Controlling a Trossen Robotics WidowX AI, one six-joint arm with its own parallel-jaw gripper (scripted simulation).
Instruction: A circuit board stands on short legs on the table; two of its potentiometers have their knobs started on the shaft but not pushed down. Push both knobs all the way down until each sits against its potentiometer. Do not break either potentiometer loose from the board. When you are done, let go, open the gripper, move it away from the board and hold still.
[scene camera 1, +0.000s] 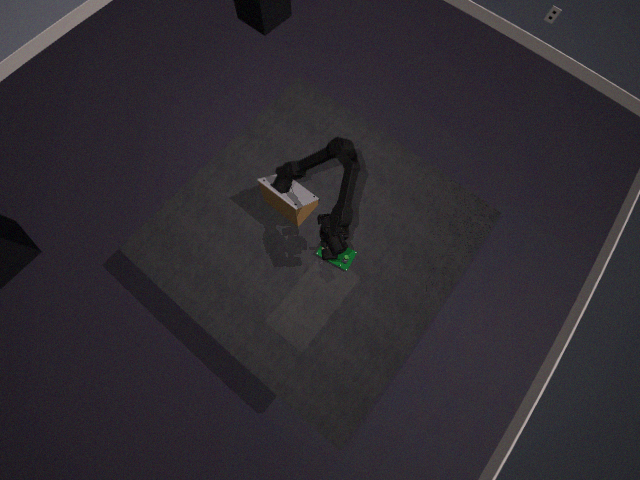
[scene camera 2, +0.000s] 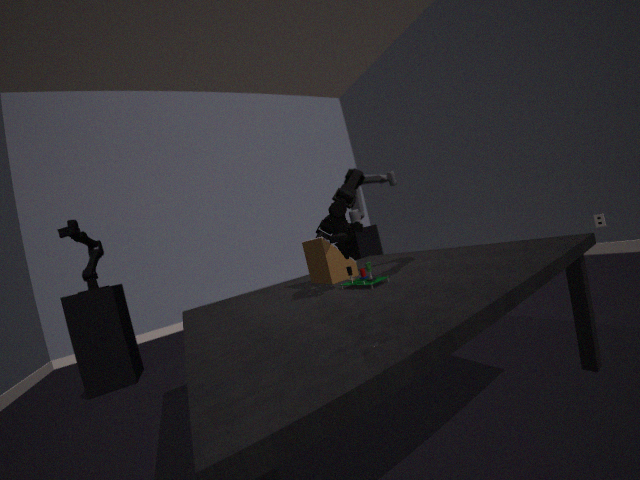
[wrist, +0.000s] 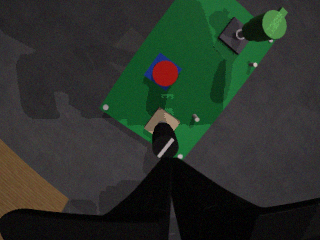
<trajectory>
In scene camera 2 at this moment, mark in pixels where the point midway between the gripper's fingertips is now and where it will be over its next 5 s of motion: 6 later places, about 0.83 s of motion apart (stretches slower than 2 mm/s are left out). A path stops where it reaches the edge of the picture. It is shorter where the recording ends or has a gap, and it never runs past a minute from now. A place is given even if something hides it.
My gripper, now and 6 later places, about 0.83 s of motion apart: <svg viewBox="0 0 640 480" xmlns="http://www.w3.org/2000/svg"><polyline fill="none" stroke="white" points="347,259 348,265 348,266 348,267 348,267 349,269 349,269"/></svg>
</trajectory>
